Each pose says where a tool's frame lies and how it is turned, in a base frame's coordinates. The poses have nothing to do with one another.
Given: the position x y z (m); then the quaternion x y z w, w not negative.
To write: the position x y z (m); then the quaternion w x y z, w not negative. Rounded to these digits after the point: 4 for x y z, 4 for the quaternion.
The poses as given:
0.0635, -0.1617, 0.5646, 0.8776, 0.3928, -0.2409, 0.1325
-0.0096, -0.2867, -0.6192, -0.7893, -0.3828, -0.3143, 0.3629
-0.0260, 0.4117, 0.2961, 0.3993, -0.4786, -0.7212, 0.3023
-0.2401, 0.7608, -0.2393, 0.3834, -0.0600, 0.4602, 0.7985
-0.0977, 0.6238, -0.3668, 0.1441, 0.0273, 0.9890, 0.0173
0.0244, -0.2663, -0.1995, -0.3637, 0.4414, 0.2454, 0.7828
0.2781, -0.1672, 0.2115, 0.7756, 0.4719, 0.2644, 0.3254
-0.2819, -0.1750, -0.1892, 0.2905, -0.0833, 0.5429, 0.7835
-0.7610, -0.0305, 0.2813, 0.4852, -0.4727, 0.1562, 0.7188
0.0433, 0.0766, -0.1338, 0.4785, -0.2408, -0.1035, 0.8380
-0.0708, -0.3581, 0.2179, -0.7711, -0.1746, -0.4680, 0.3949
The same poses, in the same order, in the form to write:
0.0635, -0.1617, 0.5646, 0.1325, 0.8776, 0.3928, -0.2409
-0.0096, -0.2867, -0.6192, 0.3629, -0.7893, -0.3828, -0.3143
-0.0260, 0.4117, 0.2961, 0.3023, 0.3993, -0.4786, -0.7212
-0.2401, 0.7608, -0.2393, 0.7985, 0.3834, -0.0600, 0.4602
-0.0977, 0.6238, -0.3668, 0.0173, 0.1441, 0.0273, 0.9890
0.0244, -0.2663, -0.1995, 0.7828, -0.3637, 0.4414, 0.2454
0.2781, -0.1672, 0.2115, 0.3254, 0.7756, 0.4719, 0.2644
-0.2819, -0.1750, -0.1892, 0.7835, 0.2905, -0.0833, 0.5429
-0.7610, -0.0305, 0.2813, 0.7188, 0.4852, -0.4727, 0.1562
0.0433, 0.0766, -0.1338, 0.8380, 0.4785, -0.2408, -0.1035
-0.0708, -0.3581, 0.2179, 0.3949, -0.7711, -0.1746, -0.4680

